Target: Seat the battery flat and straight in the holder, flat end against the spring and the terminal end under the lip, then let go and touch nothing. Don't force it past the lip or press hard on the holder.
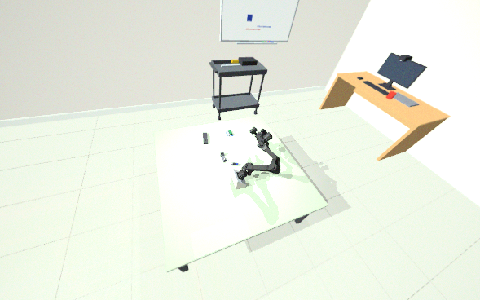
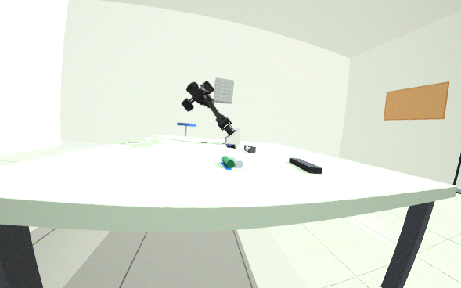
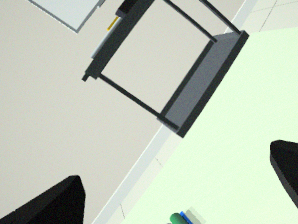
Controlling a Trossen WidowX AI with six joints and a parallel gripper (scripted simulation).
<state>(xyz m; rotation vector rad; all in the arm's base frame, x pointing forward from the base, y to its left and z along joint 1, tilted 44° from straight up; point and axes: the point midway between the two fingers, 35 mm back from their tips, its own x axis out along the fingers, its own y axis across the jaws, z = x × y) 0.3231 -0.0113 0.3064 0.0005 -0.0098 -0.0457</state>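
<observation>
Right now the battery is 25 cm below my gripper tip, 22 cm to the left of it and 19 cm behind it. The rest, counted from my gripper tip: black bar 46 cm to the left, 25 cm below, 20 cm ahead.
</observation>
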